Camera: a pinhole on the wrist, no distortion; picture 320 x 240 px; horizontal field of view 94.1 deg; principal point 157.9 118.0 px. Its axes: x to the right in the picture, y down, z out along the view. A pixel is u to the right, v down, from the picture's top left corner.
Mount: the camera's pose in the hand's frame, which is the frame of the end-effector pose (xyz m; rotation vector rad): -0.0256 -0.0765 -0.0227 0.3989 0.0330 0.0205
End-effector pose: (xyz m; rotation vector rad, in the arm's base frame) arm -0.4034 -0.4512 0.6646 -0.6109 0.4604 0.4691
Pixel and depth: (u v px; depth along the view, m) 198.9 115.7 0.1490
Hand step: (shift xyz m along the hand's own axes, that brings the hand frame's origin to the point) 0.0208 -0.1353 0.1125
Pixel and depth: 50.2 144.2 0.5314
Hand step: -0.3916 -0.2067 0.5138
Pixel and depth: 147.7 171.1 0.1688
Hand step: -0.0319 -0.0869 0.1565
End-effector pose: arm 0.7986 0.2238 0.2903 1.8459 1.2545 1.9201
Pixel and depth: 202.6 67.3 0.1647
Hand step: 0.0305 -0.1907 0.1058
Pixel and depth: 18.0 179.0 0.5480
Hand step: -0.5232 -0.0960 0.5837
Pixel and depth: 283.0 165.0 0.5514
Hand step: 0.4548 -0.1179 0.5397
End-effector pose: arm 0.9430 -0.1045 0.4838 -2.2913 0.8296 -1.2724
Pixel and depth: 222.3 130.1 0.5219
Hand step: 0.2182 -0.2340 0.4681
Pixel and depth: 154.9 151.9 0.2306
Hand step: -0.0226 -0.1177 0.2102
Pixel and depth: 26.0 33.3 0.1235
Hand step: -0.1295 -0.1920 0.0668
